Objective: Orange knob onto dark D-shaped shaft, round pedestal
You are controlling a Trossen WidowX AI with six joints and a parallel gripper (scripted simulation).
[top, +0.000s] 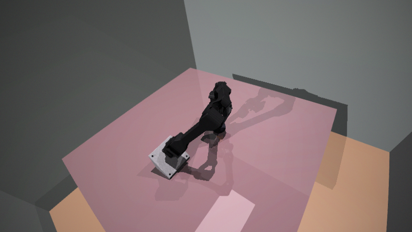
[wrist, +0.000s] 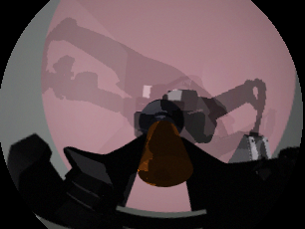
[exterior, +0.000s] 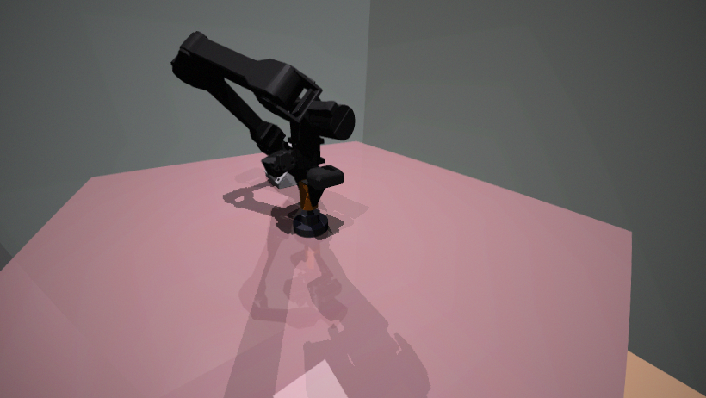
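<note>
The orange knob is 20 mm above my gripper tip. The rest, counted from my gripper tip: dark round pedestal: 40 mm below.
</note>
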